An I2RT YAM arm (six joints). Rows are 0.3 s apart.
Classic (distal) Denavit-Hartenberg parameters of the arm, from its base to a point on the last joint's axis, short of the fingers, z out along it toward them. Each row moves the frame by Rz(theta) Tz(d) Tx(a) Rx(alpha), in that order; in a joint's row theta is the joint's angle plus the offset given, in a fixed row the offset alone. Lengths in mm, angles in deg.
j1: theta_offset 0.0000  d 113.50  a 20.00  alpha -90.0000
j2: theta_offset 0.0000  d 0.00  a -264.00  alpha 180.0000
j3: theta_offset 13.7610  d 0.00  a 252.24  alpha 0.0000
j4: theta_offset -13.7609  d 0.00  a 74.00  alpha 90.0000
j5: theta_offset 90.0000  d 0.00  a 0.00  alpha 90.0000
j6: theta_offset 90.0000  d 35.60  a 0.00  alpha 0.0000
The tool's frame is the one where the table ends.
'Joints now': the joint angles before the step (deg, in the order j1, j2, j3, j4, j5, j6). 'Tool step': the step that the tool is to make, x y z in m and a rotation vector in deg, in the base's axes. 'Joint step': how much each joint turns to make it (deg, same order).
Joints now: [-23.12, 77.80, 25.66, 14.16, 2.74, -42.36]
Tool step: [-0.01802, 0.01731, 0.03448, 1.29, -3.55, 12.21]
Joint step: [0.53, -13.00, 0.27, -10.72, -10.90, -4.92]
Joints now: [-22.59, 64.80, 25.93, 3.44, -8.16, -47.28]
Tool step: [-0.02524, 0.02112, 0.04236, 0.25, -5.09, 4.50]
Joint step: [2.37, -14.68, 2.19, -12.13, -2.93, 0.60]
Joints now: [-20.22, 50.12, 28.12, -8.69, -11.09, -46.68]
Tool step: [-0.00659, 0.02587, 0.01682, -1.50, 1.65, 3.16]
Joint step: [7.99, -4.33, 2.99, -8.36, 5.11, 0.88]
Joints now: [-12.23, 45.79, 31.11, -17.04, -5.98, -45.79]
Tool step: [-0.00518, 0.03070, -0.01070, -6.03, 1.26, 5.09]
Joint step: [11.43, -2.46, -2.81, -0.27, 8.62, -1.84]
